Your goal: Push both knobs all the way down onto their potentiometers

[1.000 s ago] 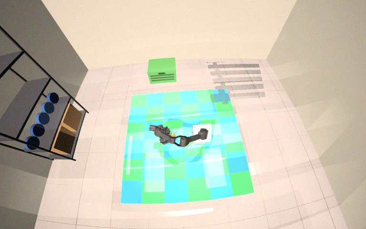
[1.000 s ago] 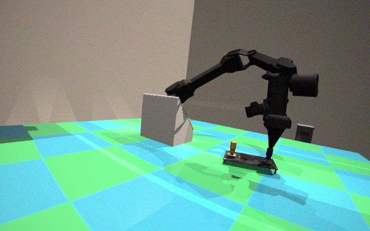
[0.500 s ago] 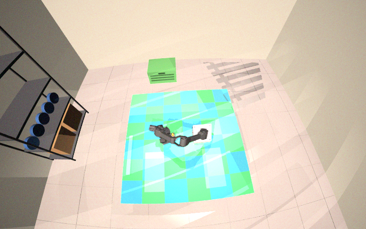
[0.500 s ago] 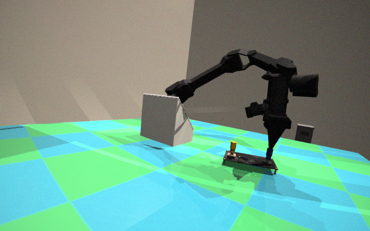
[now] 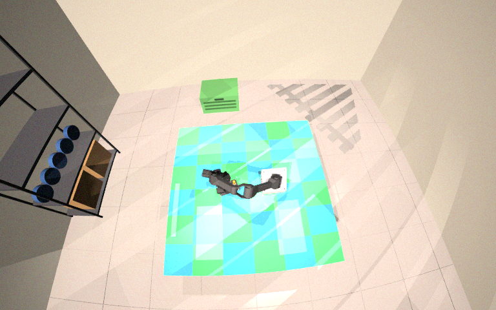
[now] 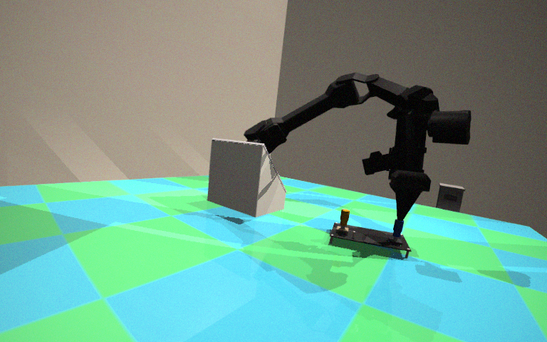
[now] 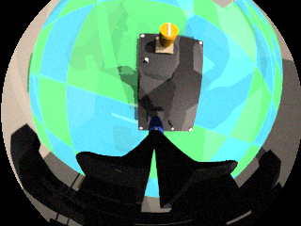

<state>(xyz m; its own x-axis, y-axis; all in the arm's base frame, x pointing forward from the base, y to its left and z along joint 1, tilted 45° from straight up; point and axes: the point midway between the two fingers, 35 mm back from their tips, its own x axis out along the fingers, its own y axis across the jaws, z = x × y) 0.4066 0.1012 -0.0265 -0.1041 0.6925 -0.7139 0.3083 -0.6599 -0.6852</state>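
Now: gripper tip 1 cm above the blue knob. The rest, counted from my gripper tip: orange knob (10 cm behind, 4 cm to the right, 1 cm below).
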